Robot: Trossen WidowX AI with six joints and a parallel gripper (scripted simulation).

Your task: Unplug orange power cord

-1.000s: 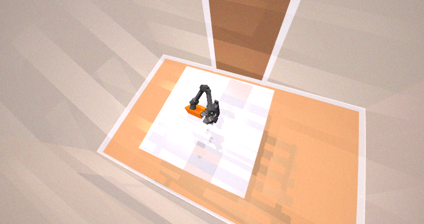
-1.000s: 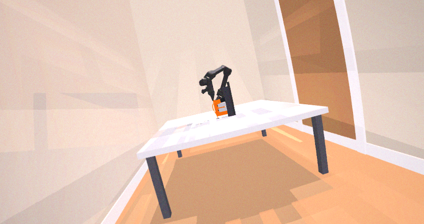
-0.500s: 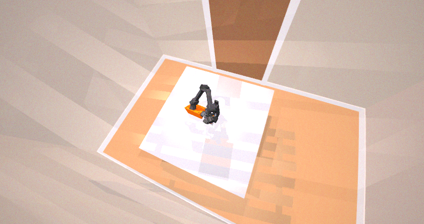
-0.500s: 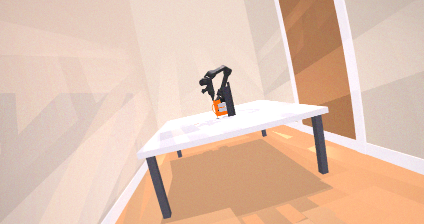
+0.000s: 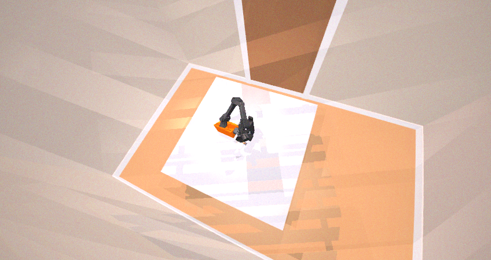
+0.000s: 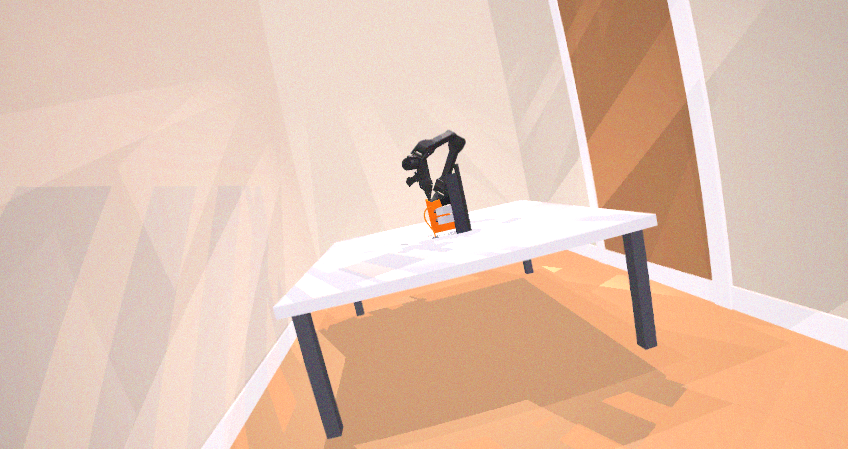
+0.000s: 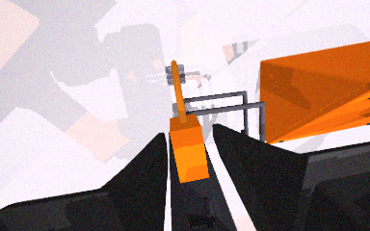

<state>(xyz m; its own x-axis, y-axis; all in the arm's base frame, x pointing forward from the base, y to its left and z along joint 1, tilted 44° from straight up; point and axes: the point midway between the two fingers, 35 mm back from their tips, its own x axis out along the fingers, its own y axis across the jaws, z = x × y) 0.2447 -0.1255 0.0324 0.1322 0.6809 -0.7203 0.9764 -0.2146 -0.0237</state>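
Now: the orange plug 40 mm to the left of my gripper tip and 10 mm below it.
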